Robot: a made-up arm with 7 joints. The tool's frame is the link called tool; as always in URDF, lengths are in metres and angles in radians.
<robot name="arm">
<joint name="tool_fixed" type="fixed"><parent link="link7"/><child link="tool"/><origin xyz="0 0 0" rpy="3.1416 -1.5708 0"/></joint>
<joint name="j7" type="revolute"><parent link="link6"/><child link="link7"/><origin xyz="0.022 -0.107 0.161" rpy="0 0 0"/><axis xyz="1 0 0"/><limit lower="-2.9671" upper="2.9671"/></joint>
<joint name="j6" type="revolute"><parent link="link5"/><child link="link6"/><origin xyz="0 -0.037 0.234" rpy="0 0 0"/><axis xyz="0 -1 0"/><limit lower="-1.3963" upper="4.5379"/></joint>
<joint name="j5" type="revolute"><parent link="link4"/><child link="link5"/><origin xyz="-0.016 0.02 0.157" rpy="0 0 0"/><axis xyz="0 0 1"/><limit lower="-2.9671" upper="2.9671"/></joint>
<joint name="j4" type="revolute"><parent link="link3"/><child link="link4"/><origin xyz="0.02 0.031 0.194" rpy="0 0 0"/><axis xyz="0 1 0"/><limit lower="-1.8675" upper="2.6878"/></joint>
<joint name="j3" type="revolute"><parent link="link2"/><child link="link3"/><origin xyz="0 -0.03 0.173" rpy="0 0 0"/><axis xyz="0 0 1"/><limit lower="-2.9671" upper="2.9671"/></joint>
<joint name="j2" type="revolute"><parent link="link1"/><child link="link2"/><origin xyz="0 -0.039 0.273" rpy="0 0 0"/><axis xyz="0 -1 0"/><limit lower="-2.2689" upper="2.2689"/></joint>
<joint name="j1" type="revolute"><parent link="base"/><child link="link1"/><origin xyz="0 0 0.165" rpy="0 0 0"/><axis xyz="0 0 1"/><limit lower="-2.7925" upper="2.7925"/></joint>
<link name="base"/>
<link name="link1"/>
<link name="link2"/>
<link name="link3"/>
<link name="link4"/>
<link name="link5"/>
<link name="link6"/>
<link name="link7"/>
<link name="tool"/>
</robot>
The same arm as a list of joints. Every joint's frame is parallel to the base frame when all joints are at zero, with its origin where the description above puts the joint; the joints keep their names.
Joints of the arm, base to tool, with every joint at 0 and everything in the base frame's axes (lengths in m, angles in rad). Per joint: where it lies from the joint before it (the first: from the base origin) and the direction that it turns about. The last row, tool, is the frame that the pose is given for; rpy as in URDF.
j1: axis 0 0 1 xyz 0 0 0.165
j2: axis 0 -1 0 xyz 0 -0.039 0.273
j3: axis 0 0 1 xyz 0 -0.03 0.173
j4: axis 0 1 0 xyz 0.02 0.031 0.194
j5: axis 0 0 1 xyz -0.016 0.02 0.157
j6: axis 0 -1 0 xyz 0 -0.037 0.234
j7: axis 1 0 0 xyz 0.022 -0.107 0.161
tool: xyz 0 0 0 rpy -3.1416 -1.5708 0
Joint limits (rad, base to tool): -2.7925..2.7925 -2.2689..2.2689 -2.9671..2.9671 -1.8675..2.6878 -2.9671..2.9671 -1.3963..4.5379 -2.9671..2.9671

